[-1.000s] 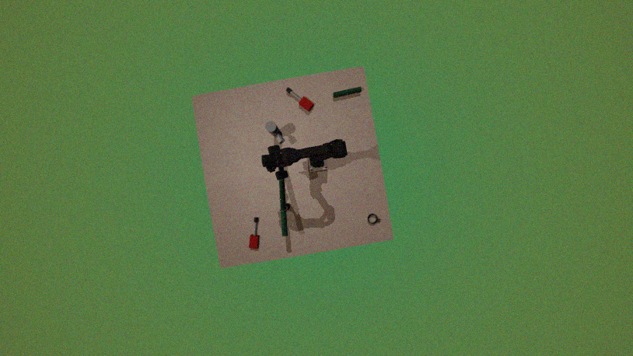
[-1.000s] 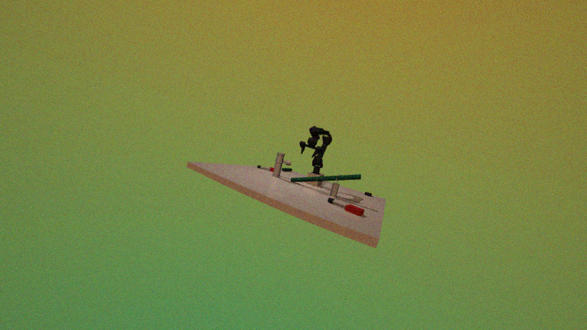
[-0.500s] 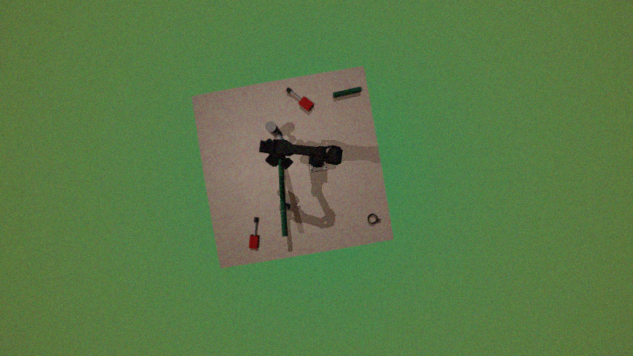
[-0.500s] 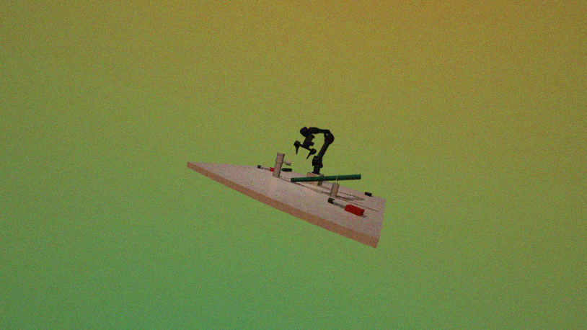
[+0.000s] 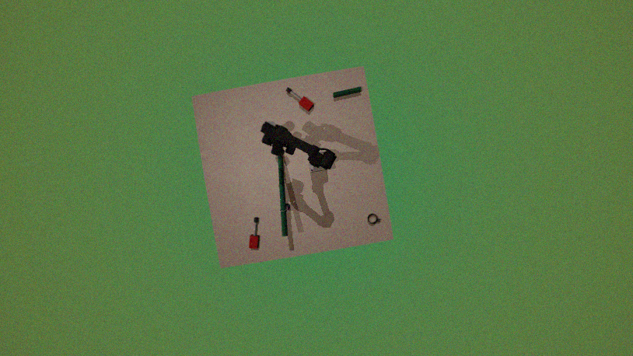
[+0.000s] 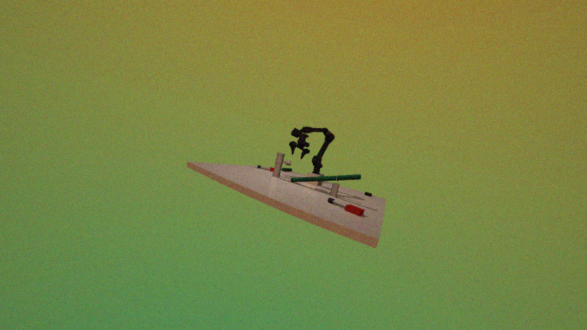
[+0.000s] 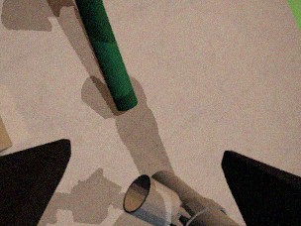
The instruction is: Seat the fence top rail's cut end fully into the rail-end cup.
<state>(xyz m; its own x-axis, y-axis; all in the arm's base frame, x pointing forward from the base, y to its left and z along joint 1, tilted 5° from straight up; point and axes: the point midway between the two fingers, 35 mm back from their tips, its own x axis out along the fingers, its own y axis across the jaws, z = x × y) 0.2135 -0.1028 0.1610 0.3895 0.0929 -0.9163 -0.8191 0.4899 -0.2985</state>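
The rail-end cup lies 8 cm to the right of my gripper tip and 7 cm below it. From my gripper tip the other things lie so: short post 39 cm to the left, 10 cm below, 4 cm ahead; then green tube piece 52 cm behind, 37 cm to the right, 19 cm below.
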